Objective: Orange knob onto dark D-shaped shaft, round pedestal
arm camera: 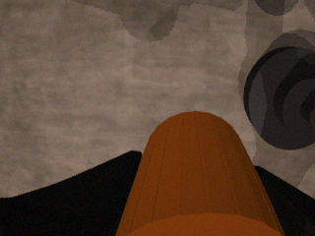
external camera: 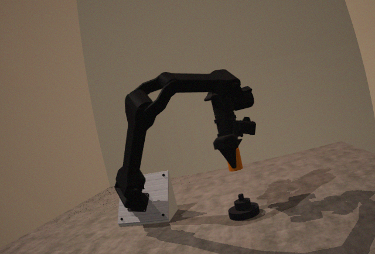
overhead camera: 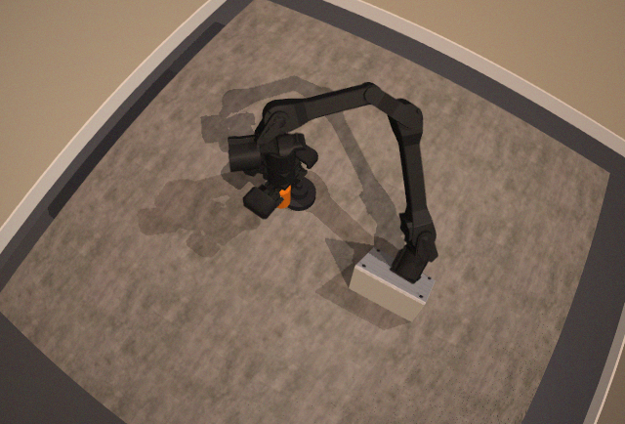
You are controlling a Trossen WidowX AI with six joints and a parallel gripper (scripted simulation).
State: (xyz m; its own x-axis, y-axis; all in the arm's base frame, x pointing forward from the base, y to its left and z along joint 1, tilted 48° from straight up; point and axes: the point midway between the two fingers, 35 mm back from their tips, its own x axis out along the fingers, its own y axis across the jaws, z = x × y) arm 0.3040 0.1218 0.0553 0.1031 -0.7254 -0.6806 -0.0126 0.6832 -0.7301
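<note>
Right now the dark round pedestal is 10 mm ahead of my gripper tip, 80 mm to the right of it and 90 mm below it. Also, from my gripper tip: orange knob 20 mm above.
</note>
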